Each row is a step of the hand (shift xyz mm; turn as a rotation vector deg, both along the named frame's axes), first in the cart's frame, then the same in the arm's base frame.
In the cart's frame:
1: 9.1 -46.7 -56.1 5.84 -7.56 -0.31
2: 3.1 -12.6 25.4 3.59 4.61 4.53
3: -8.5 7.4 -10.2 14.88 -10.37 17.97
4: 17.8 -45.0 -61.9 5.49 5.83 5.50
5: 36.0 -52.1 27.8 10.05 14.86 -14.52
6: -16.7 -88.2 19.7 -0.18 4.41 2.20
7: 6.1 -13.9 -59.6 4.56 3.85 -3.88
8: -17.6 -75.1 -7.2 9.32 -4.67 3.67
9: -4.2 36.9 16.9 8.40 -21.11 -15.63
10: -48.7 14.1 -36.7 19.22 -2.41 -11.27
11: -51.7 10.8 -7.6 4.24 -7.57 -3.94
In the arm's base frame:
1: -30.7 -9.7 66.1 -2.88 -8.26 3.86
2: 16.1 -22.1 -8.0 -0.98 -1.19 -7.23
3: -1.5 14.7 3.7 2.18 -24.02 -8.37
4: -41.2 -10.9 66.0 -2.09 -1.95 -9.28
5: 1.8 -68.6 9.0 -19.90 10.80 -4.45
6: 44.8 -57.8 55.6 0.48 1.98 -4.49
7: -38.1 15.4 45.8 -6.71 1.71 -1.66
8: 26.0 -35.9 63.5 -3.72 -10.26 -1.76
9: 5.1 18.8 -35.8 -11.13 -11.47 22.47
10: 11.0 55.1 27.6 -20.89 -7.49 3.11
11: 31.9 40.9 12.5 -3.90 -5.61 6.64

